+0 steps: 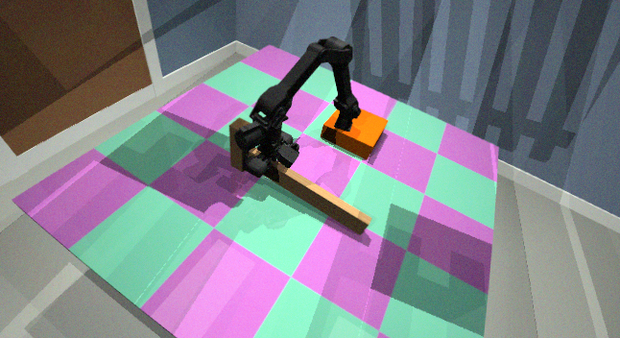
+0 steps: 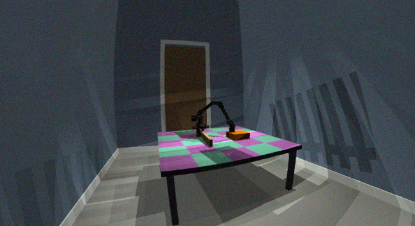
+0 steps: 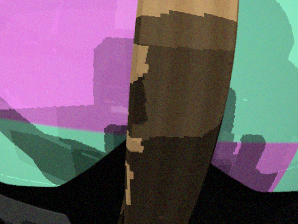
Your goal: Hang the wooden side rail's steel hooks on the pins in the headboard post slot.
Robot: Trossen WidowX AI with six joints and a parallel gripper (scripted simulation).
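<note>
The wooden headboard post is 100 mm to the right of my gripper tip, 40 mm above it and 20 mm behind it.
</note>
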